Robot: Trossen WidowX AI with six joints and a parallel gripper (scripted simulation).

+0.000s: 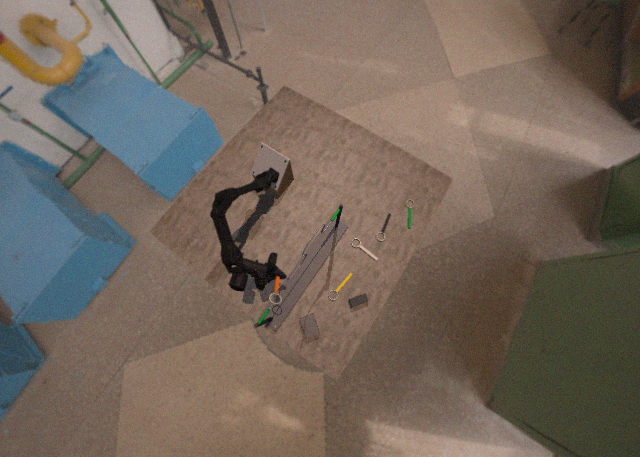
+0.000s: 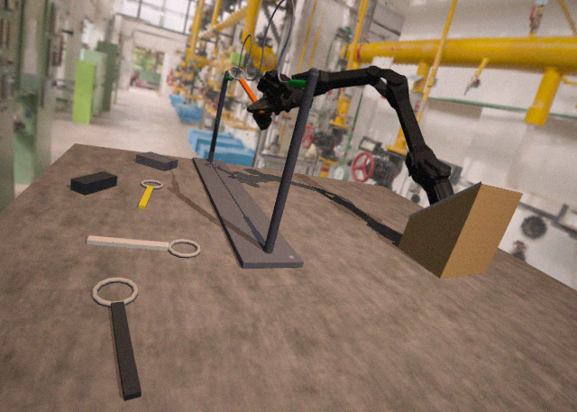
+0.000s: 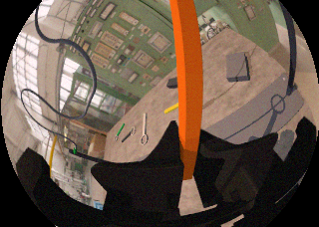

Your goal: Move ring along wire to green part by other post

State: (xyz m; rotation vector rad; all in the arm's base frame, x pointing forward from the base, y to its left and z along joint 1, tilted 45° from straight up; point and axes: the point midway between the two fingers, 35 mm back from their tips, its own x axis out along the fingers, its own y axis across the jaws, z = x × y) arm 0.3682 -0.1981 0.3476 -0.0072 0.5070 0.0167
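The orange-handled ring is 6 cm to the right of my gripper tip, 6 cm above it and 1 cm ahead of it. From my gripper tip the other things lie so: yellow-handled ring: 22 cm below, 22 cm ahead, 11 cm to the left; dark-handled ring: 51 cm to the left, 24 cm ahead, 22 cm below; cream-handled ring: 36 cm to the left, 22 cm below, 20 cm ahead.
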